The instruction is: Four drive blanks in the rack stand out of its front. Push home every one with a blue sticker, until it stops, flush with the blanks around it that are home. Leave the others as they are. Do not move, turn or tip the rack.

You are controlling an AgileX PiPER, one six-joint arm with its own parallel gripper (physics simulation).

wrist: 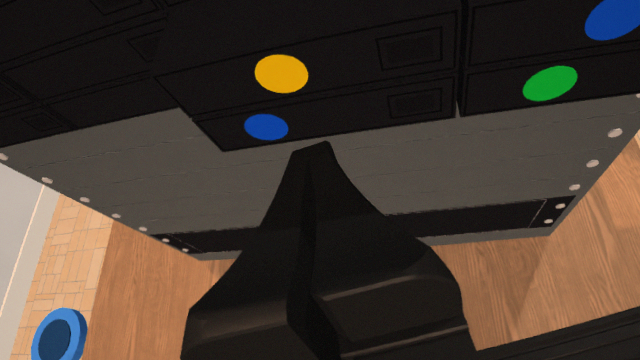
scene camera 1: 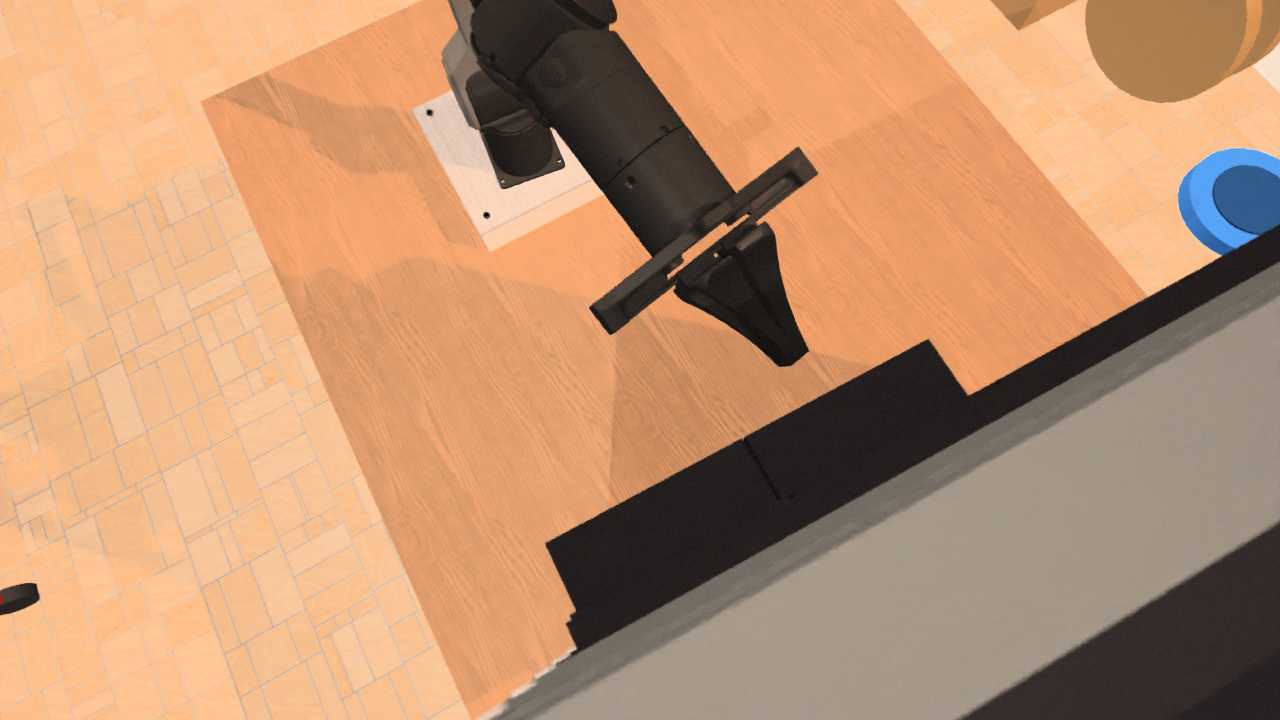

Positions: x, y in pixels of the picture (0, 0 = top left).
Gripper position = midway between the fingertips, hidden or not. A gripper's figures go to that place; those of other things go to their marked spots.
Scene:
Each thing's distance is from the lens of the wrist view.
gripper [wrist: 318, 167]: 0.13 m
rack [wrist: 90, 123]: 0.26 m

